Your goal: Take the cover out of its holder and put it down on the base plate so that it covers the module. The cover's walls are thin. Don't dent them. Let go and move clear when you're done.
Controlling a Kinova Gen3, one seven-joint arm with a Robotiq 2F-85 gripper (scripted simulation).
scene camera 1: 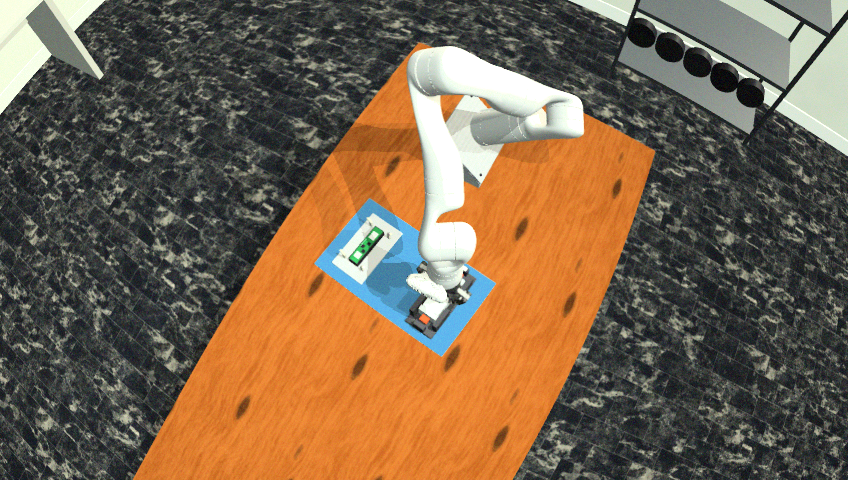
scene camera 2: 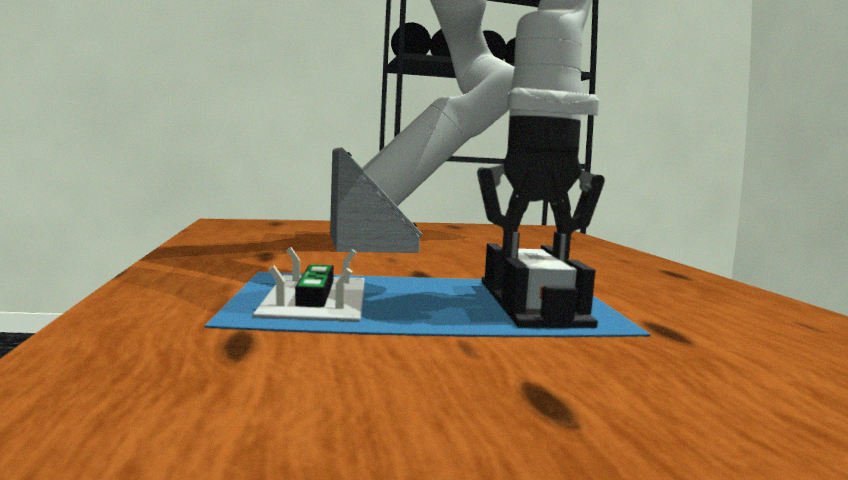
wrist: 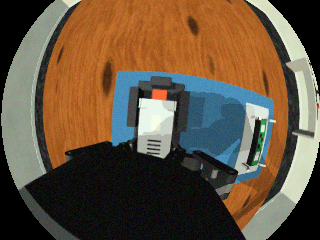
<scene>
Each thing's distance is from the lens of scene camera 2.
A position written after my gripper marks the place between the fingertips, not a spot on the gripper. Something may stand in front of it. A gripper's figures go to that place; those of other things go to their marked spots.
my gripper (scene camera 2: 534, 266): 0.62 m
cover (scene camera 2: 544, 269): 0.56 m
</scene>
